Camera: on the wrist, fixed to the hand. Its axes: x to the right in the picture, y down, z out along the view.
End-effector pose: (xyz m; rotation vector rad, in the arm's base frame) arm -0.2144 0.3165 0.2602 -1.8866 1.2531 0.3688
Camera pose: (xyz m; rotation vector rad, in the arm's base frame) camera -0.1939 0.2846 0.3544 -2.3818 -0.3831 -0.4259
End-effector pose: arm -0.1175 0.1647 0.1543 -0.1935 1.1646 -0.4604
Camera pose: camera -0.2132 0.1344 0.1700 -1.2064 0.9268 -1.6936
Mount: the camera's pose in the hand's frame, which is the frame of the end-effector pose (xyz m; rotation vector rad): -0.0298 -0.0567 -0.0788 -0.1363 0.0603 -1.5043
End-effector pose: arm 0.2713 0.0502 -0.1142 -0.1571 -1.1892 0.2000
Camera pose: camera 0.3380 -0.0132 -0.1571 0.6176 -0.9914 -1.1900
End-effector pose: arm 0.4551 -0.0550 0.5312 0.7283 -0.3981 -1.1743
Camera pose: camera 0.4554 -0.0144 0.4381 0.9345 0.4147 -2.5275
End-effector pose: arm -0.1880 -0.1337 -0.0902 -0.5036 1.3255 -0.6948
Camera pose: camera -0.2777 -0.1481 -0.0449 -1.6356 0.8568 -1.8264
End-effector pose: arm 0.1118 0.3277 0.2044 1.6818 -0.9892 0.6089
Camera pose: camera 0.1497 0.4178 0.1770 1.7411 0.4096 -0.4101
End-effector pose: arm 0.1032 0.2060 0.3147 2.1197 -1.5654 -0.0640
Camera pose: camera 0.1688 0.2737 0.3524 2.5979 0.3338 -0.5561
